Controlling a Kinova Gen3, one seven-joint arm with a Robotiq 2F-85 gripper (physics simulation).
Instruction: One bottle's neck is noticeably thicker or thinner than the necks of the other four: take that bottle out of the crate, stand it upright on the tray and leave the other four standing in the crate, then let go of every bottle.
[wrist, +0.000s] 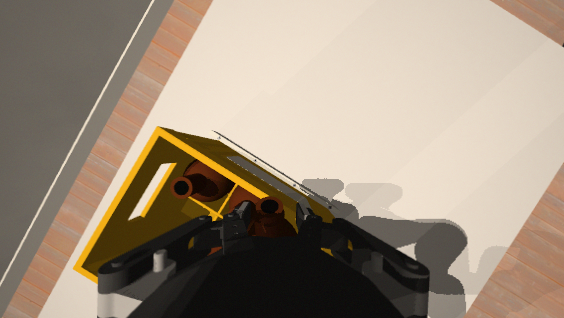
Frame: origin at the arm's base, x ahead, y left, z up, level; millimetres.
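Seen in the pictures: gripper, fingertip midpoint: (273, 211).
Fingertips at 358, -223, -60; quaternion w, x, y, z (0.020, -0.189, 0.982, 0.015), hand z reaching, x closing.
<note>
A point is followed by its place in that frame, as x, y, z.
The yellow crate (215, 166) {435, -241, -64} is at the lower left in the wrist view, partly hidden by my gripper. One reddish-brown bottle (207, 176) {457, -211, -112} stands in its upper left part, with its dark round mouth in view. A second bottle's mouth and neck (270, 214) {362, -228, -35} show between my fingertips. Part of another reddish-brown body (241, 196) {403, -205, -112} shows just left of it; I cannot tell whether it is a separate bottle. My gripper (273, 211) {358, -223, -60} is open partway, with one finger on each side of that neck and no grip on it. The other bottles are hidden. The tray cannot be made out.
Thin yellow dividers (226, 201) {426, -175, -145} cross inside the crate. A thin dark-edged strip with small dots runs along the crate's outer right side. The cream surface (375, 100) {236, -472, -239} has wooden strips (145, 95) beside it and grey floor (50, 75) beyond. Arm shadows fall at the right.
</note>
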